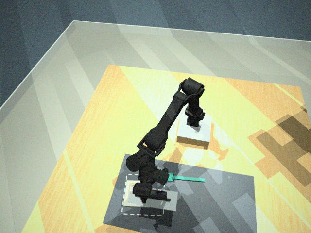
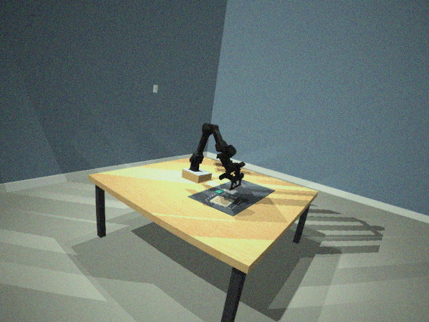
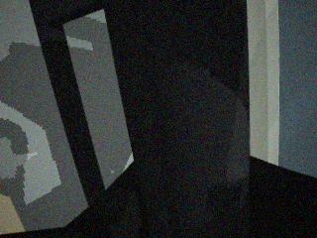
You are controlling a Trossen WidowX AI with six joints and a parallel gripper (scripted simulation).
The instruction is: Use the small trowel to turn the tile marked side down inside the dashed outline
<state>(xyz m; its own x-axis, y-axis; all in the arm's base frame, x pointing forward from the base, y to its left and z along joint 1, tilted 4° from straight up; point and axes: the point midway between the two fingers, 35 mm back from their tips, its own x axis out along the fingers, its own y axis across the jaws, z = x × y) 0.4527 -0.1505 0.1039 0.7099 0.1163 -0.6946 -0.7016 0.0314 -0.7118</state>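
Now: the tile 13 cm below my gripper tip, 6 cm to the right of it and 6 cm behind it. The rest, counted from my gripper tip: mat: 15 cm below, 14 cm to the left, 8 cm behind; teal trowel: 17 cm behind, 13 cm below, 11 cm to the left.
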